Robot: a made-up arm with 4 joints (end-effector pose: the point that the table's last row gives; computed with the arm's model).
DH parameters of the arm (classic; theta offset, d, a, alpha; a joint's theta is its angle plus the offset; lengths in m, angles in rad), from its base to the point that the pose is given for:
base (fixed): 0 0.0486 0 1.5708
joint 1: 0 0.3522 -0.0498 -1.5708
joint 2: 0 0.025 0.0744 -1.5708
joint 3: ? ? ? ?
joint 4: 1.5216 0 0.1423 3.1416
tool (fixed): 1.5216 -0.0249 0 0
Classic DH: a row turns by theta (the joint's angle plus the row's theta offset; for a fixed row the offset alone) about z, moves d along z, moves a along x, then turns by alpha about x.
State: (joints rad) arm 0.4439 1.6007 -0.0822 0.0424
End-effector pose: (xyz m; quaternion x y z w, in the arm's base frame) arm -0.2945 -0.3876 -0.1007 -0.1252 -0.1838 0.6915 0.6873
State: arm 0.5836 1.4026 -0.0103 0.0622
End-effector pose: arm -0.2768 -0.3367 -0.1354 -0.1754 -0.2291 0.5959 0.7495
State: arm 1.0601 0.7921 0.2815 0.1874
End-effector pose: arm -0.1716 -0.1908 -0.1848 -0.2060 -0.3711 0.2210 0.8781
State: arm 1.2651 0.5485 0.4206 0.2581
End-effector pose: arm -0.1291 -0.1400 -0.1706 -0.1497 -0.4172 0.0657 0.8940
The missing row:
joint 3: 0 0.4235 -0.1048 -1.5708
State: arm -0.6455 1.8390 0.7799 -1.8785
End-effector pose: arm -0.4283 -0.4032 0.3552 -0.2884 -0.2771 -0.8387 0.3697
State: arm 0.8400 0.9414 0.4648 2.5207
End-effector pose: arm -0.4314 -0.1257 -0.2989 0.0742 -0.3129 -0.7237 0.6106
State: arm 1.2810 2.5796 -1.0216 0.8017
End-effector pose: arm 0.0931 -0.6279 -0.2002 -0.0156 -0.2817 0.8331 0.4757
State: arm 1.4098 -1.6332 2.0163 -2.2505
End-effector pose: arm 0.0404 -0.4358 0.5124 0.4954 -0.5629 0.6342 0.1884
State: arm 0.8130 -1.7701 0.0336 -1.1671
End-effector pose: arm 0.2045 -0.5264 0.2635 0.1327 -0.3759 -0.2661 0.8776
